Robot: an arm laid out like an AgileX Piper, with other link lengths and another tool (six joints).
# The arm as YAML. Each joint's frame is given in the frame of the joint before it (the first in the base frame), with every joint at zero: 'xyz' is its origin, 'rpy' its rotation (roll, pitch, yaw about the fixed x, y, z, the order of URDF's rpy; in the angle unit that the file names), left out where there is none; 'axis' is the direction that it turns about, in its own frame. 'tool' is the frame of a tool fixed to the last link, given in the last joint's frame.
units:
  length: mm
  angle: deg
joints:
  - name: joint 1
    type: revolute
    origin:
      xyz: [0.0, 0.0, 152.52]
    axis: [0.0, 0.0, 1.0]
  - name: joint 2
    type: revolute
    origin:
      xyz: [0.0, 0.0, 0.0]
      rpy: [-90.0, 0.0, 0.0]
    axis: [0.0, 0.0, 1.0]
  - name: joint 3
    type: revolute
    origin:
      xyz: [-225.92, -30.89, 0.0]
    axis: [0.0, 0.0, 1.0]
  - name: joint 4
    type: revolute
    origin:
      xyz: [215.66, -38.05, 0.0]
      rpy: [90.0, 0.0, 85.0]
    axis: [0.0, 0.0, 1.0]
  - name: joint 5
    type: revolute
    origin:
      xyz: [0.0, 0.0, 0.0]
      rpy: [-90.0, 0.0, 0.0]
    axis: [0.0, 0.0, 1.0]
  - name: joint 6
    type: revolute
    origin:
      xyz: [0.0, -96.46, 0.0]
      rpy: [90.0, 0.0, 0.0]
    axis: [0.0, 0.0, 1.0]
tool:
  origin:
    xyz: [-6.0, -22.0, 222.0]
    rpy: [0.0, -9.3, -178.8]
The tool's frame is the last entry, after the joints.
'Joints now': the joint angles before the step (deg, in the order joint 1, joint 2, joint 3, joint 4, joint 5, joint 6). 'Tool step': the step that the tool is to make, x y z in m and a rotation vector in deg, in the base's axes. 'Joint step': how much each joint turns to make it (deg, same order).
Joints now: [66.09 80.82 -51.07 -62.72 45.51 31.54]
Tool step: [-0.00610 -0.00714 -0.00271 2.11 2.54 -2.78]
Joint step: [0.19 -0.92 -0.98 4.25 1.73 -0.21]
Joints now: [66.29 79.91 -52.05 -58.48 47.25 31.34]
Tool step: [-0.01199 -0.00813 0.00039 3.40 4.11 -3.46]
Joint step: [0.00 -2.21 -2.13 7.37 2.82 -2.04]
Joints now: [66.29 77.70 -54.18 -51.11 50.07 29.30]
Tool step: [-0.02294 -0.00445 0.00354 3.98 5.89 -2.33]
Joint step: [0.00 -3.66 -3.26 10.28 4.23 -4.74]
